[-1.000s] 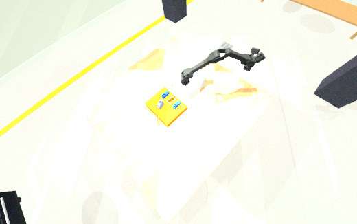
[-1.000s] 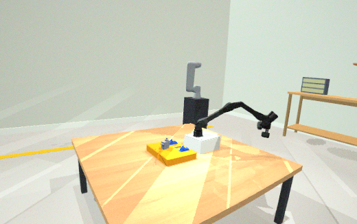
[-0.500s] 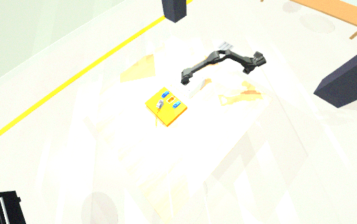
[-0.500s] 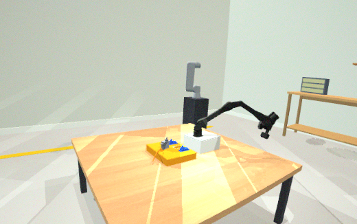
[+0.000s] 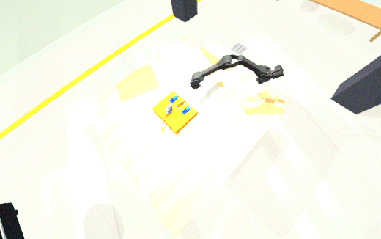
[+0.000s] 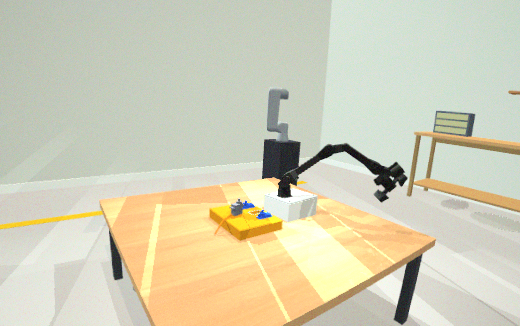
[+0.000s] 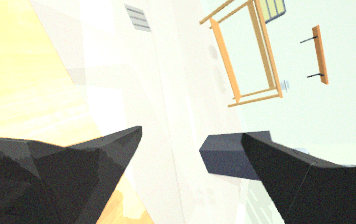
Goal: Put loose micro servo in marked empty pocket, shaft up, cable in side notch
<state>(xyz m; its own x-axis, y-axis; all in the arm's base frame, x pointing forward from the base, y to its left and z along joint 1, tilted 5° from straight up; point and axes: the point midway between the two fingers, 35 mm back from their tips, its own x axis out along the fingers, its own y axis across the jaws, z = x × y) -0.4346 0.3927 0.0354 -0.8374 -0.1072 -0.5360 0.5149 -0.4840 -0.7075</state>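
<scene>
The deck is 77 cm ahead of my gripper tip, 38 cm to the right of it and 14 cm below it.
</scene>
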